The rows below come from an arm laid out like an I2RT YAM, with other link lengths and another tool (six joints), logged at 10 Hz.
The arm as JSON. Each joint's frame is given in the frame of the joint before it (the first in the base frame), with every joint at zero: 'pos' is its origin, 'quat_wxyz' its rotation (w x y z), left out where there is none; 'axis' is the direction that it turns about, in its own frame. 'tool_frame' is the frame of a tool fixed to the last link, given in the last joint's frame.
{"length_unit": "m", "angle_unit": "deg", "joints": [
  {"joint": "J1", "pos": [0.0, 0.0, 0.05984], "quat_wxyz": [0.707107, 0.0, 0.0, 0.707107], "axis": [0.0, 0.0, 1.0]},
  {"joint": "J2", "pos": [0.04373, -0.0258, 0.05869], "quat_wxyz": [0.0, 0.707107, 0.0, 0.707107], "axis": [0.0, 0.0, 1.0]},
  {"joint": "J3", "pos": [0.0, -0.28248, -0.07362], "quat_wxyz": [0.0, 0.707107, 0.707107, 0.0], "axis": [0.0, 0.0, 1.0]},
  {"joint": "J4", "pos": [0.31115, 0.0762, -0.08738], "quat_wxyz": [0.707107, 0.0, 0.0, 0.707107], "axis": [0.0, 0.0, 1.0]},
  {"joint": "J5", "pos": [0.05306, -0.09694, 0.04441], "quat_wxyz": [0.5, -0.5, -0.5, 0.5], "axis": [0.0, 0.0, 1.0]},
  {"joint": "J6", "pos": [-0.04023, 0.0, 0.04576], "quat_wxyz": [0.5, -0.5, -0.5, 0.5], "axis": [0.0, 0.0, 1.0]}
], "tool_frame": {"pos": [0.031, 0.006, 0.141], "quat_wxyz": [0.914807, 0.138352, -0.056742, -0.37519]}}
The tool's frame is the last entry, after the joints.
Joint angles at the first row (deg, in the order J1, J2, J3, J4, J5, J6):
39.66 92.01 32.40 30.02 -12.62 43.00
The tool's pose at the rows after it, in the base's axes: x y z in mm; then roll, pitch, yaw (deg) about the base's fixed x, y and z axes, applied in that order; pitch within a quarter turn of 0, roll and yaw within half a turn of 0:
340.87 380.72 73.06 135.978 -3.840 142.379
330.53 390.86 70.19 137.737 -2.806 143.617
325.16 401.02 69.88 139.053 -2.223 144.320
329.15 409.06 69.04 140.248 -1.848 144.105
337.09 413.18 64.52 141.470 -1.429 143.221
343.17 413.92 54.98 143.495 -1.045 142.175
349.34 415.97 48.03 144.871 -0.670 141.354
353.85 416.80 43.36 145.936 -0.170 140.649
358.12 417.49 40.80 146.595 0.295 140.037
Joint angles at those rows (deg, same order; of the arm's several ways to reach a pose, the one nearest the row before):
40.18 90.00 31.99 28.54 -12.51 42.00
42.22 89.71 33.02 25.54 -11.22 41.15
43.86 90.00 34.65 22.96 -10.04 40.91
44.53 91.39 37.12 20.77 -9.02 40.88
44.62 93.30 39.31 19.35 -7.90 40.91
44.62 95.09 41.06 17.45 -6.70 40.95
44.64 96.86 42.78 16.19 -5.72 41.01
44.69 97.97 44.03 15.05 -4.75 40.99
44.69 98.80 45.06 14.24 -3.94 40.97

